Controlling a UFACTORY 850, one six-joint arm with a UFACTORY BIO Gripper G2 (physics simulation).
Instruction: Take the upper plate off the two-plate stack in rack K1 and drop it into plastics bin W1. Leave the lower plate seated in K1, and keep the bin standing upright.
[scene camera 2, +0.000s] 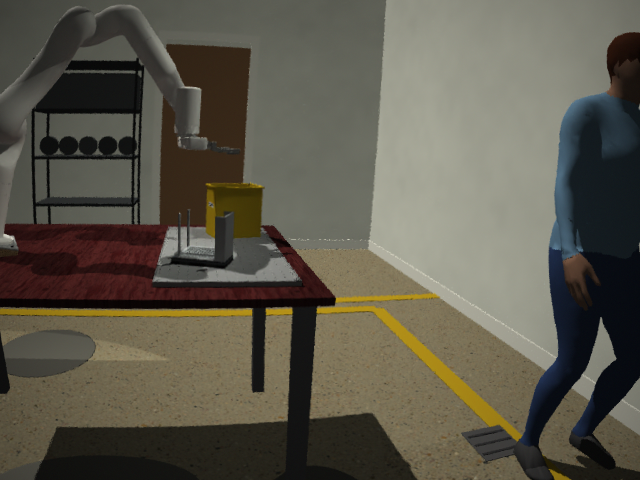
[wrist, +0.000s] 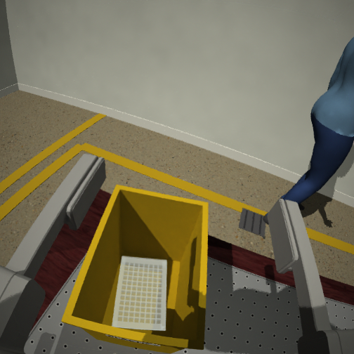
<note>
In view: my gripper (wrist: 191, 186) and a yellow plastics bin W1 (scene camera 2: 244, 199).
The yellow plastics bin W1 also shows in the wrist view (wrist: 136, 222).
</note>
